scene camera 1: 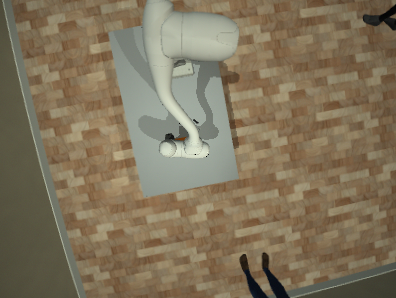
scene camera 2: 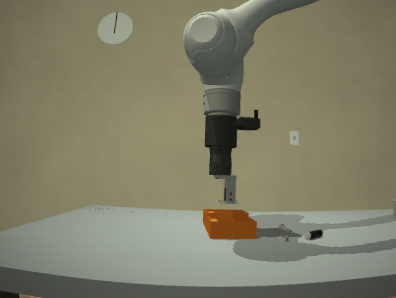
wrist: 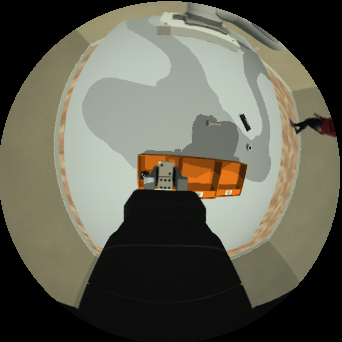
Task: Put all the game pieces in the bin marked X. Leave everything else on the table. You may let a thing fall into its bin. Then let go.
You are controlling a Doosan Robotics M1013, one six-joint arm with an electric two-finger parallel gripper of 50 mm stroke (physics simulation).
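Places are measured from the arm's base along level axes (x ahead, y left, z up), in centimetres.
Pixels of known places: gripper, between the fingertips: [scene camera 2: 229, 203] [wrist: 165, 172].
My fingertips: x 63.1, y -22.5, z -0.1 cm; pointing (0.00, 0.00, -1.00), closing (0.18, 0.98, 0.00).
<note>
Ahead of a thing's pixels: the offset from my fingertips to its top centre. Level surfaces: height alone.
My gripper [scene camera 2: 228, 199] [wrist: 165, 172] points down, shut on a pale domino {dx +0.6, dy -0.1, dz +0.6 cm} [scene camera 2: 220, 201] [wrist: 165, 171] with dark pips. The domino is held flat, a little above the orange three-compartment bin {dx +2.8, dy +6.7, dz -1.3 cm} [scene camera 1: 180, 138] [scene camera 2: 234, 230] [wrist: 243, 178]; in the wrist view it is over the left compartment. A black die {dx +1.0, dy -4.6, dz -2.9 cm} [wrist: 144, 174] lies in that left compartment, partly hidden by a finger. White labels show at the middle and right compartments, but their marks are too small to read. The left compartment's label is hidden, so I cannot tell which one is marked X.
A bolt {dx -8.8, dy +12.1, dz -3.9 cm} [scene camera 2: 285, 228] [wrist: 214, 123], a nut {dx -2.7, dy +23.4, dz -4.4 cm} [scene camera 2: 284, 239] [wrist: 249, 147] and a black battery {dx -9.6, dy +22.7, dz -3.8 cm} [scene camera 1: 196, 121] [scene camera 2: 314, 234] [wrist: 245, 122] lie on the table {dz -5.2 cm} [scene camera 1: 190, 172] [scene camera 2: 125, 250] [wrist: 110, 200] beside the bin, toward the arm's base.
</note>
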